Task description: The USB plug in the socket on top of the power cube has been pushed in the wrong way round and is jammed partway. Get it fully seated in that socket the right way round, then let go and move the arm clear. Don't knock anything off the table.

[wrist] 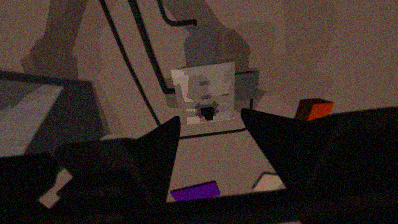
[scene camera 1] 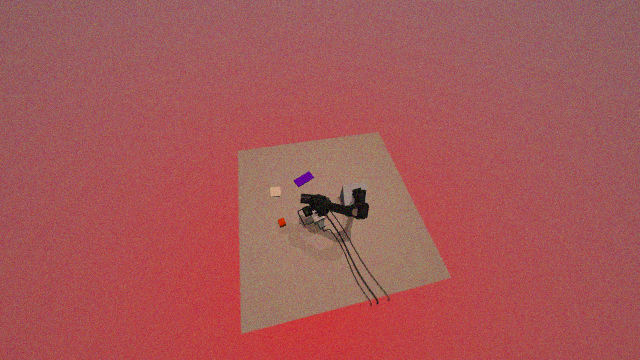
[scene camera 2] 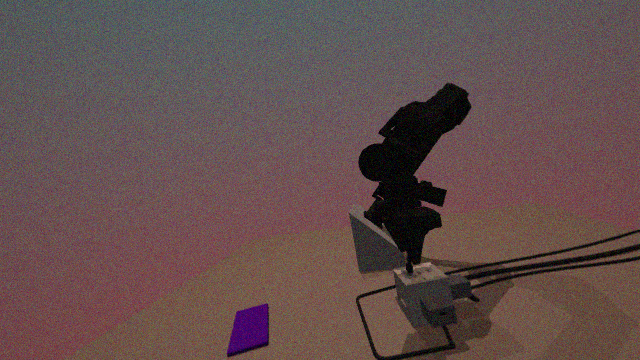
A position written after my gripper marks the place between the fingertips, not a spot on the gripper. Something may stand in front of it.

Note:
My gripper (scene camera 2: 409,257) is open, holding nothing.
My gripper shows as well in the wrist view (wrist: 210,116).

